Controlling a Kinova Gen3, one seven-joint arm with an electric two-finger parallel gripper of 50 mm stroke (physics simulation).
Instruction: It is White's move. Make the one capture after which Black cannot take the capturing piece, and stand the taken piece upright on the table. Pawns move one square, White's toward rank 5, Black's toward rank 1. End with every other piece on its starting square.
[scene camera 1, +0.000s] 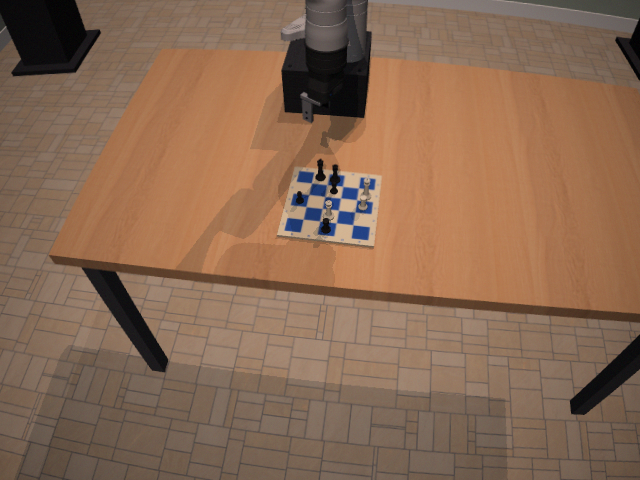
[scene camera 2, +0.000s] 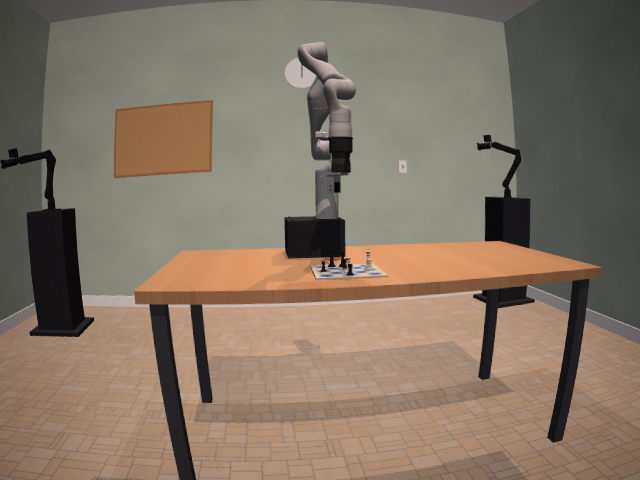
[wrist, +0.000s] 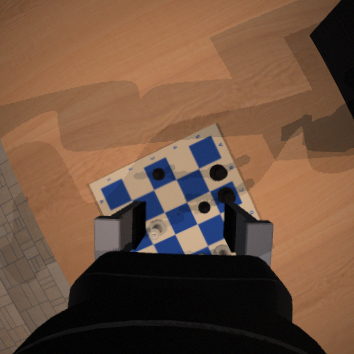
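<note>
I can see a chessboard (scene camera 1: 351, 226), and it appears again in scene camera 2, the chessboard (scene camera 2: 358, 270), and in the wrist view, the chessboard (wrist: 174, 199). My gripper (scene camera 1: 316, 112) is visible to me too. Scene camera 2 gives me my gripper (scene camera 2: 334, 192), and the wrist view gives me my gripper (wrist: 184, 218).
</note>
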